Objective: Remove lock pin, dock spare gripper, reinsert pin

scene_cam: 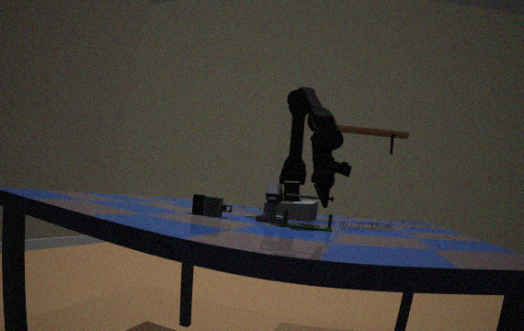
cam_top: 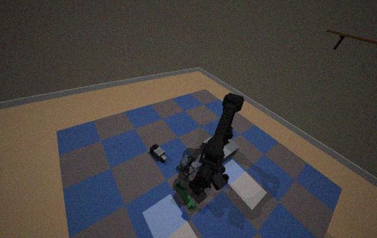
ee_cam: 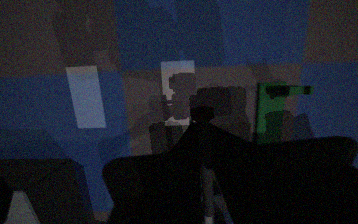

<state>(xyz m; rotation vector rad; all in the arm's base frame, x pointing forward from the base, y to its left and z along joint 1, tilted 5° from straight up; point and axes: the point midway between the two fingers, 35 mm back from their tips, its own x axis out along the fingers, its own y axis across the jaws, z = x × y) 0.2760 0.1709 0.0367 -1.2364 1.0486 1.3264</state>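
My gripper tip is 100 mm short of the green rack, 30 mm to the left of it and 30 mm above it. The rest, counted from my gripper tip: socket (150 mm to the right, 10 mm ahead); then spare gripper (300 mm to the right, 110 mm ahead, 30 mm below).
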